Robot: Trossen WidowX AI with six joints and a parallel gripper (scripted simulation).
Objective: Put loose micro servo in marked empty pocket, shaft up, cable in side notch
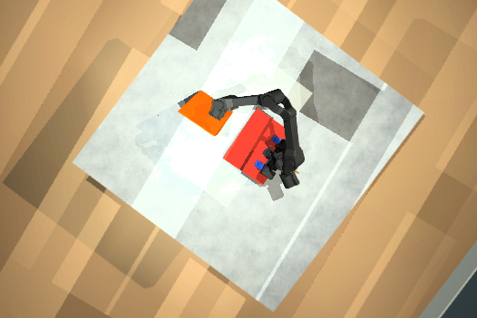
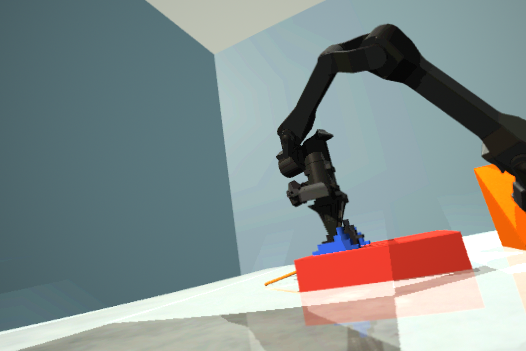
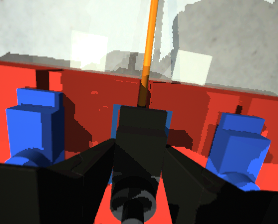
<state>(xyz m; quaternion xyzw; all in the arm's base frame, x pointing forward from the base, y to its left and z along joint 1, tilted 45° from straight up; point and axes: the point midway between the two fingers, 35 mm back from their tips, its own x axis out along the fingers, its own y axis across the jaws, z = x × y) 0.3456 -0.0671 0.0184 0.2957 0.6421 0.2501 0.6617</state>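
Now: gripper tip 12 cm past the red deck, 5 cm above it and 1 cm to the right of it.
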